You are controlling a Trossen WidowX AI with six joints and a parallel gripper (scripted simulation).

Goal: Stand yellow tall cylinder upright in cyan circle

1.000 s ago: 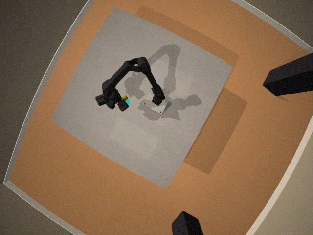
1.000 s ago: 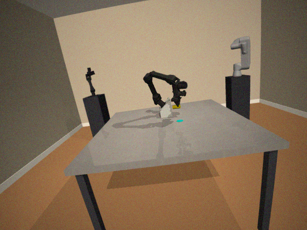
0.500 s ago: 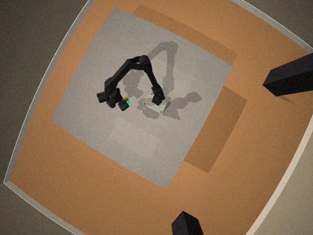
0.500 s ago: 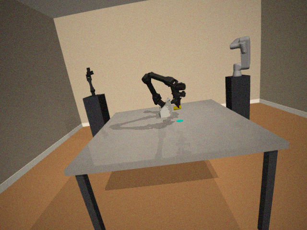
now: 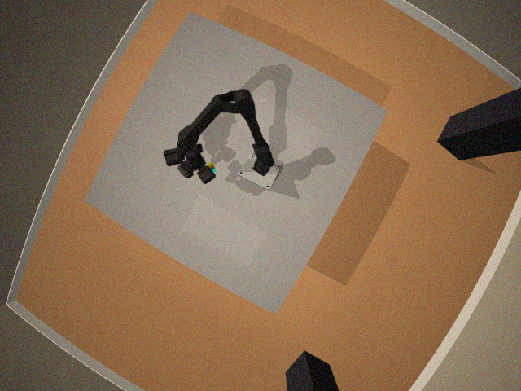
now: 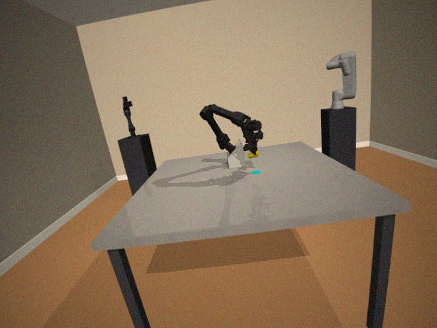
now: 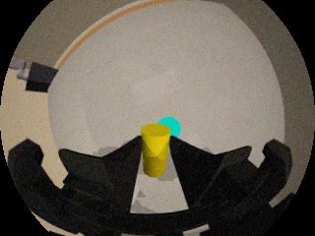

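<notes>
My gripper tip is 12 cm above the cyan circle, 1 cm to the left of it and 1 cm short of it. Also, from my gripper tip: yellow cylinder: 2 cm to the right, 1 cm below, 1 cm behind.
</notes>
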